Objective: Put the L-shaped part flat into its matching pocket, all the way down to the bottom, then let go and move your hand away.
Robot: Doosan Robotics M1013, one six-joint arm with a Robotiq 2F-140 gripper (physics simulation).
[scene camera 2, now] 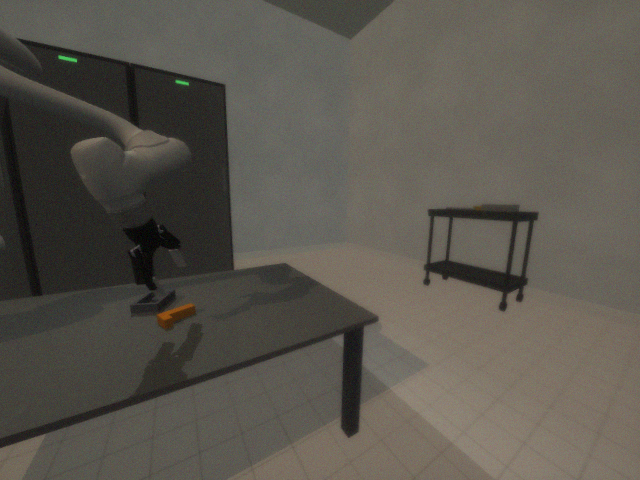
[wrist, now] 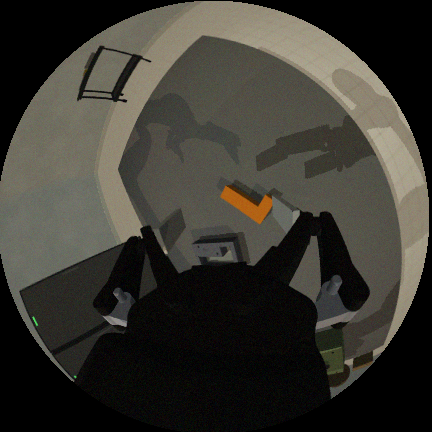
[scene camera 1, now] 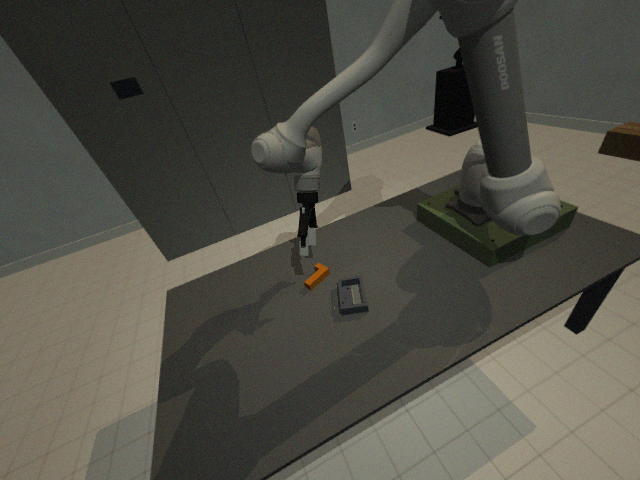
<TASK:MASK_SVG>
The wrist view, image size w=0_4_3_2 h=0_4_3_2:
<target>my gripper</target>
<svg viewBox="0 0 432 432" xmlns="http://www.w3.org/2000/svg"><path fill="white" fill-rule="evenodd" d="M369 288L352 264L331 213L321 211L319 216L312 216L311 212L301 211L277 194L271 195L272 216L286 235L277 246L272 245L254 265L246 265L246 261L219 266L192 265L191 269L178 273L165 255L185 228L181 208L176 208L158 223L153 231L150 225L145 225L140 228L142 238L138 239L134 235L126 240L107 282L92 302L93 307L113 327L125 331L100 335L73 382L110 408L139 421L184 432L242 432L278 424L331 399L325 363L315 344L315 329L328 325L336 329L342 328L368 298ZM147 254L157 288L138 299L144 254ZM310 235L317 235L320 263L320 290L316 302L288 285L307 244L309 245Z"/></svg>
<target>orange L-shaped part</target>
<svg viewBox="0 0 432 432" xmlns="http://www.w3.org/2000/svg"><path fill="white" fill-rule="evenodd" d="M225 185L220 197L260 224L272 206L271 195L266 193L259 203L231 184Z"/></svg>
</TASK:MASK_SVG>
